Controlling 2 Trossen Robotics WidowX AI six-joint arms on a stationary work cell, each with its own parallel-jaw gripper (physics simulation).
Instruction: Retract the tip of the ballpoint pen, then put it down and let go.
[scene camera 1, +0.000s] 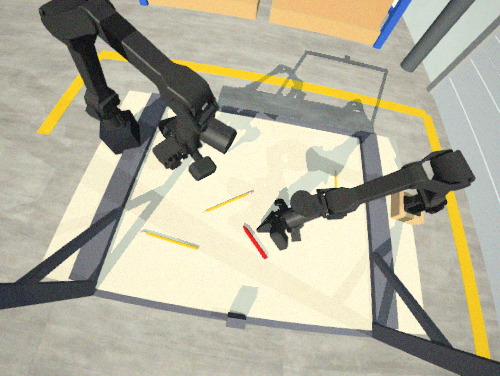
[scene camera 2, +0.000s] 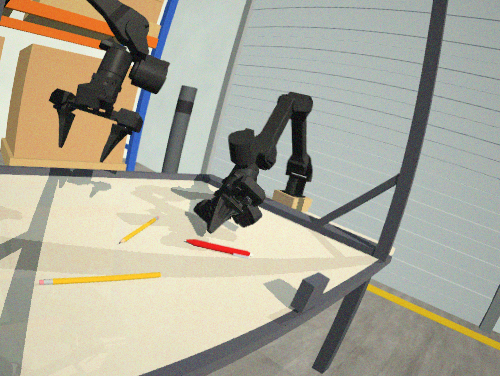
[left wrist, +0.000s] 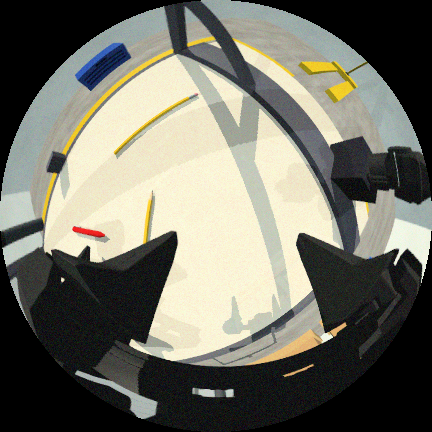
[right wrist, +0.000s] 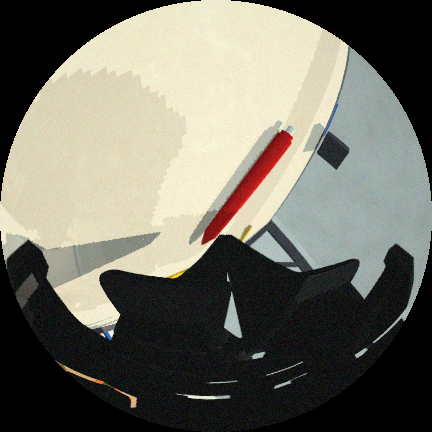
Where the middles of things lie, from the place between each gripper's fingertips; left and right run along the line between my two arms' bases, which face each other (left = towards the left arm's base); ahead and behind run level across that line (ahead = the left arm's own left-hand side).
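Labels:
Red ballpoint pen (right wrist: 280, 142): my right gripper is 2 cm above it and 3 cm past it. The small grey block (scene camera 2: 311, 288) is 25 cm behind my right hand. Going by its middle, the block is nearer to my right gripper than to my left gripper.
My left gripper is 13 cm above the red ballpoint pen, 26 cm to the left of it and 15 cm past it. Counted from my left hand, the small grey block is 10 cm below, 25 cm to the right and 37 cm behind. By its middle, the pen is nearer to my right gripper than to my left gripper.

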